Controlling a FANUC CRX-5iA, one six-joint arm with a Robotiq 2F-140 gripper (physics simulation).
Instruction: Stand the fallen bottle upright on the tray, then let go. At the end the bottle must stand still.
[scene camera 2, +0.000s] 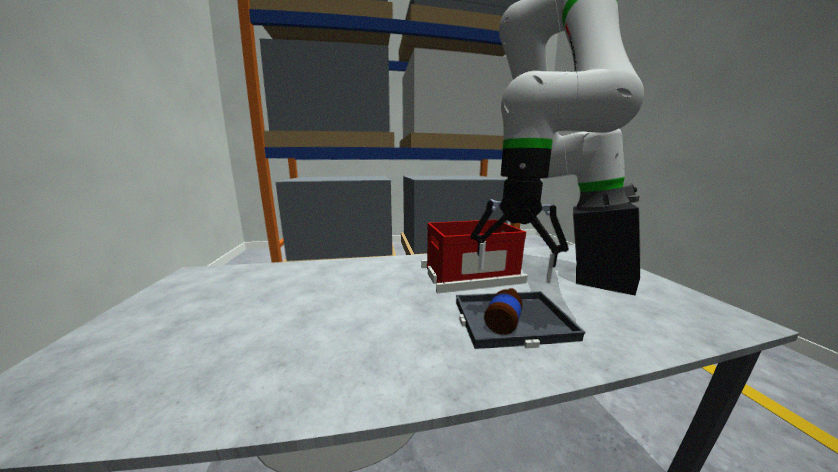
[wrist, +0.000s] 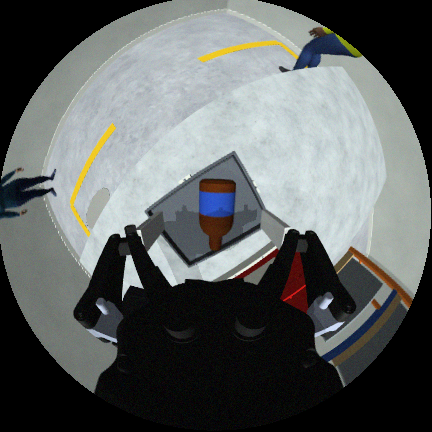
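Note:
My gripper's in the pictures, and it's there in the wrist view as well. The pictures also show a red crate, a dark tray and a brown bottle.

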